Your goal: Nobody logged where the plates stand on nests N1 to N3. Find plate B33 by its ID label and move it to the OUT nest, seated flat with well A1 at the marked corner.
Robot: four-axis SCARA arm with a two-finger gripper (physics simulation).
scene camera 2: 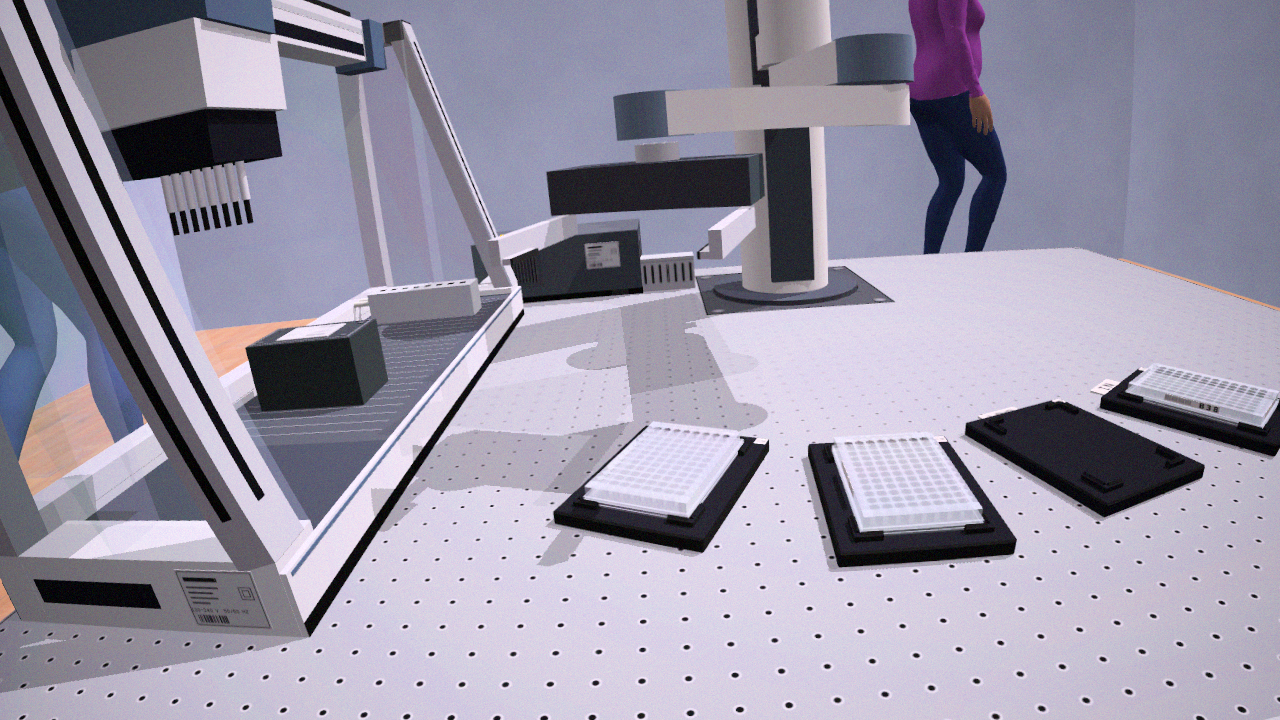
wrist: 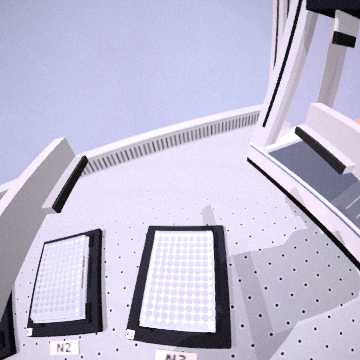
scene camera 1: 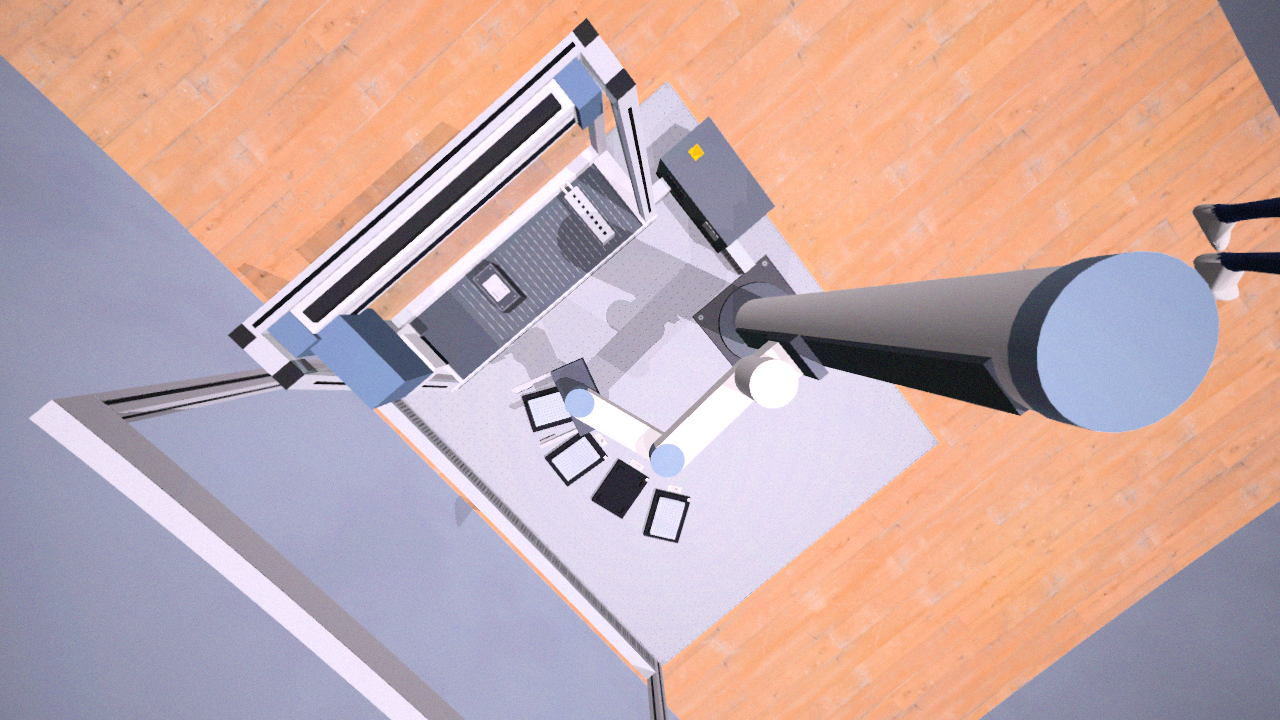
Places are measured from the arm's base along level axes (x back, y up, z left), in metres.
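Pixels of known places: gripper, between the fingertips: (scene camera 2: 598, 248) (wrist: 190, 127) (scene camera 1: 527, 418); arm's base, origin of its link: (scene camera 2: 785, 294).
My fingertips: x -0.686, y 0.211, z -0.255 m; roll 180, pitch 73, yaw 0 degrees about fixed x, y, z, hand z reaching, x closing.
For each thing: its top centre in the pictures, then the offset to it from my fingertips. "spot": a spot on its surface instead.
- N3 plate, centre of its top: (scene camera 2: 667, 457) (wrist: 179, 273) (scene camera 1: 551, 408) dx +0.015, dy -0.172, dz +0.037 m
- N2 plate, centre of its top: (scene camera 2: 901, 469) (wrist: 57, 274) (scene camera 1: 575, 459) dx -0.038, dy -0.172, dz +0.210 m
- black OUT nest, centre of its top: (scene camera 2: 1080, 436) (scene camera 1: 620, 490) dx -0.003, dy -0.181, dz +0.386 m
- N1 plate, centre of its top: (scene camera 2: 1203, 387) (scene camera 1: 667, 519) dx +0.051, dy -0.172, dz +0.562 m
- pipette head, centre of its top: (scene camera 2: 192, 120) dx -0.052, dy +0.126, dz -0.261 m
- dark box, a spot on its surface: (scene camera 2: 313, 367) spot: dx +0.121, dy -0.106, dz -0.307 m
- white rack, a spot on its surface: (scene camera 2: 425, 302) spot: dx +0.459, dy -0.124, dz -0.301 m
My gripper (scene camera 1: 528, 417) (scene camera 2: 608, 253) (wrist: 190, 127) is open and empty, high above the deck on the N3 side. The N3 plate (scene camera 1: 546, 409) (scene camera 2: 666, 470) (wrist: 179, 280) and the N2 plate (scene camera 1: 575, 458) (scene camera 2: 905, 481) (wrist: 60, 278) sit in black nests; no ID is readable on either. A brownish label strip shows on the N2 plate's side in the wrist view. The black OUT nest (scene camera 1: 619, 488) (scene camera 2: 1083, 456) holds no plate. Beyond it, the N1 plate (scene camera 1: 666, 516) (scene camera 2: 1203, 394) has a side label that looks like B38, its last character unclear. White tags mark nest corners.
A framed liquid handler (scene camera 2: 295, 591) with a pipette head (scene camera 2: 192, 134) stands beside the N3 side. Its deck carries a dark box (scene camera 2: 313, 367) and a white rack (scene camera 2: 425, 302). A grey controller box (scene camera 1: 716, 183) (scene camera 2: 581, 259) is near the arm column (scene camera 2: 792, 205). A person (scene camera 2: 953, 116) stands behind.
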